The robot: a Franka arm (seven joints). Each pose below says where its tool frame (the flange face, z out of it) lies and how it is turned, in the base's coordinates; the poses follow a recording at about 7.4 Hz.
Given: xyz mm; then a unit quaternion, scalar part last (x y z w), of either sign.
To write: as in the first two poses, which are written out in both.
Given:
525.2, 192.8, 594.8, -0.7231, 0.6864, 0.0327, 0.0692
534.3, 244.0, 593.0, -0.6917, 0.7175, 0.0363, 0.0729
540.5, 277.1, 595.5, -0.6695, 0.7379, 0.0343, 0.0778
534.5, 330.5, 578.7, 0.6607, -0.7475, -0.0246, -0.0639
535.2, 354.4, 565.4, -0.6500, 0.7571, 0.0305, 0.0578
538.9, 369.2, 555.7, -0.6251, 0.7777, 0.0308, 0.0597
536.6, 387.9, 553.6, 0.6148, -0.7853, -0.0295, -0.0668
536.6, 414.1, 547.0, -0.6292, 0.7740, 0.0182, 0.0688
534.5, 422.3, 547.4, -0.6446, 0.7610, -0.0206, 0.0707
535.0, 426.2, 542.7, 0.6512, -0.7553, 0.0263, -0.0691
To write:
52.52, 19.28, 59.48, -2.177, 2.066, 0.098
53.43, 24.40, 59.30, -2.078, 2.155, 0.109
54.05, 27.71, 59.55, -2.005, 2.210, 0.103
53.45, 33.05, 57.87, -1.995, 2.257, 0.074
53.52, 35.44, 56.54, -1.970, 2.295, 0.092
53.89, 36.92, 55.57, -1.892, 2.354, 0.093
53.66, 38.79, 55.36, -1.853, 2.367, 0.089
53.66, 41.41, 54.70, -1.895, 2.330, 0.055
53.45, 42.23, 54.74, -1.939, 2.289, -0.062
53.50, 42.62, 54.27, -1.960, 2.274, -0.079

